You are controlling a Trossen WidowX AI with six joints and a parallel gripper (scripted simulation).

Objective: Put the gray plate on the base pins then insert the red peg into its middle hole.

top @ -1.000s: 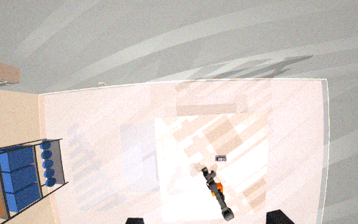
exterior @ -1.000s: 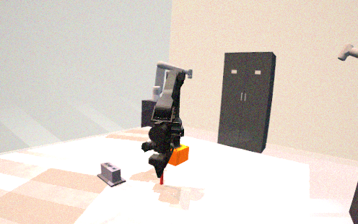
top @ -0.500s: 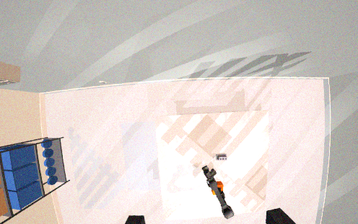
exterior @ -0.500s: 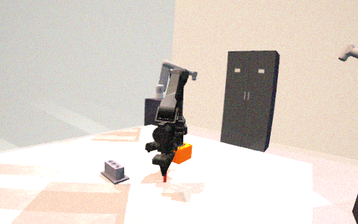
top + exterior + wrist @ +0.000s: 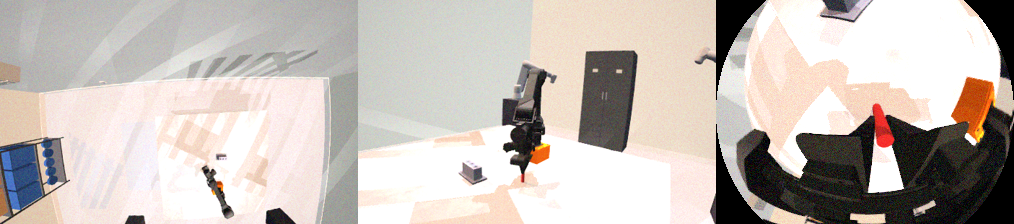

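Now: the gray plate 11 cm ahead of my gripper tip and 18 cm to the right of it. Also, from my gripper tip: base (11 cm ahead, 18 cm to the right, 3 cm below); then red peg (right at my gripper tip).
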